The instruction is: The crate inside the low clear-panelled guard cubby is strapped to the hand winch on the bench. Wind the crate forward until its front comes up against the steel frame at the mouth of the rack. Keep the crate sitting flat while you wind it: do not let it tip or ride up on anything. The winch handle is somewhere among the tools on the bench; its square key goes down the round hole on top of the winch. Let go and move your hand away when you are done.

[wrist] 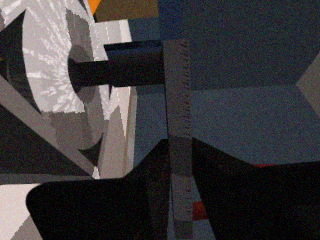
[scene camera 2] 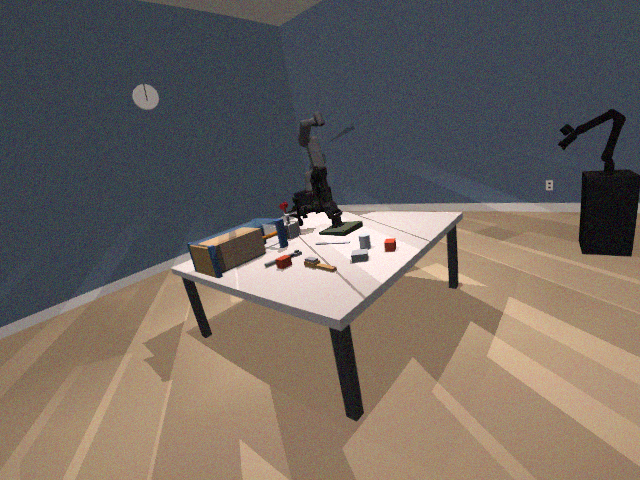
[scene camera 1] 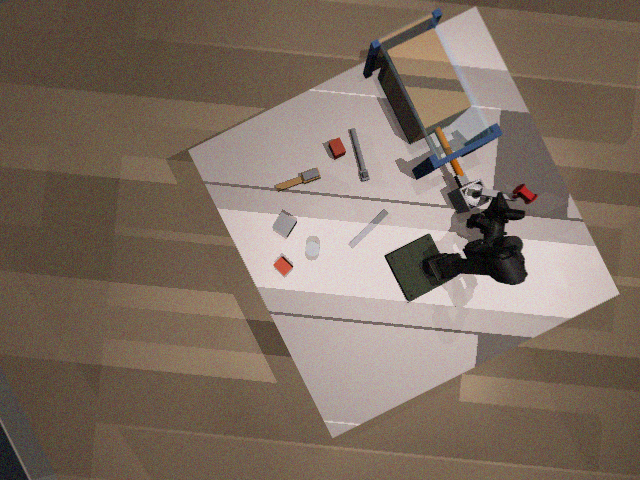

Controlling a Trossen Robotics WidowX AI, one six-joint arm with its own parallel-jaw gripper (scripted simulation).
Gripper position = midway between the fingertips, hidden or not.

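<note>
I can see my gripper point(scene camera 1: 498, 192), and it appears in the wrist view point(wrist: 177, 144) as well. There is a grey winch point(scene camera 1: 460, 201) too, which I can also find in the wrist view point(wrist: 60, 131). And then there is a clear-panelled cubby point(scene camera 1: 414, 67); the cubby is visible to me in the wrist view point(wrist: 138, 29) and again in scene camera 2 point(scene camera 2: 215, 255).
</note>
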